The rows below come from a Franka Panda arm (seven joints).
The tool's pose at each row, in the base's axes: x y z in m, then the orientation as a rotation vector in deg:
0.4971, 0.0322, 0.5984, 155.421, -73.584, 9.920
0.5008, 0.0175, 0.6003, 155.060, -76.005, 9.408
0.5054, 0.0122, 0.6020, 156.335, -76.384, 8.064
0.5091, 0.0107, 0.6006, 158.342, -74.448, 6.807
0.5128, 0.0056, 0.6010, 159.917, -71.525, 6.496
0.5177, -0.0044, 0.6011, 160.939, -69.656, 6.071
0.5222, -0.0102, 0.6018, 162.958, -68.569, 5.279
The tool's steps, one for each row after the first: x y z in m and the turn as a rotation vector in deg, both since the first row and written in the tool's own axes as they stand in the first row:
0.0138, 0.0065, 0.0008, 0.347, -0.683, 1.559
0.0210, 0.0064, 0.0003, 1.086, -2.048, 1.425
0.0242, 0.0043, 0.0021, 1.693, -3.147, -0.286
0.0305, 0.0047, 0.0027, 1.960, -3.340, -2.446
0.0412, 0.0072, 0.0045, 2.103, -3.613, -3.836
0.0486, 0.0074, 0.0050, 3.231, -4.661, -4.956

